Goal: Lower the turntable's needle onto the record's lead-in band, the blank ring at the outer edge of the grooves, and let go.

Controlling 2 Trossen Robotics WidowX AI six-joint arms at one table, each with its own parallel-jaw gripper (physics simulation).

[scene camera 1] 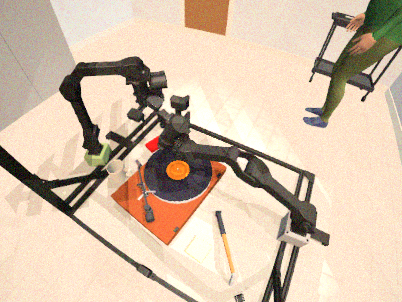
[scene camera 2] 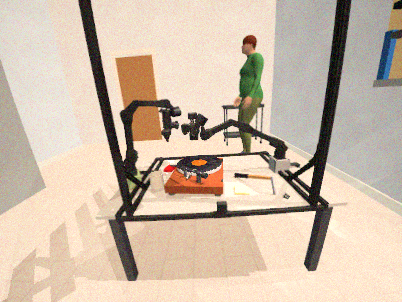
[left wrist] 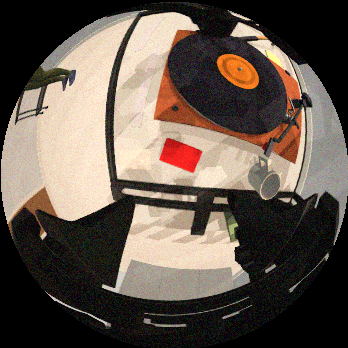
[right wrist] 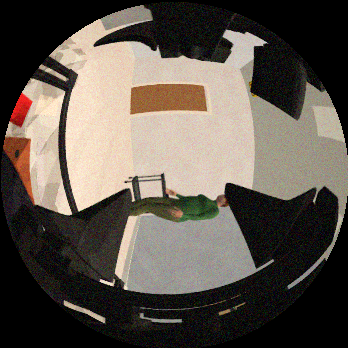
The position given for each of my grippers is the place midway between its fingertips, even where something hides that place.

My left gripper (left wrist: pixel 182 198) is open, holding nothing. My right gripper (right wrist: pixel 178 191) is open and holds nothing.
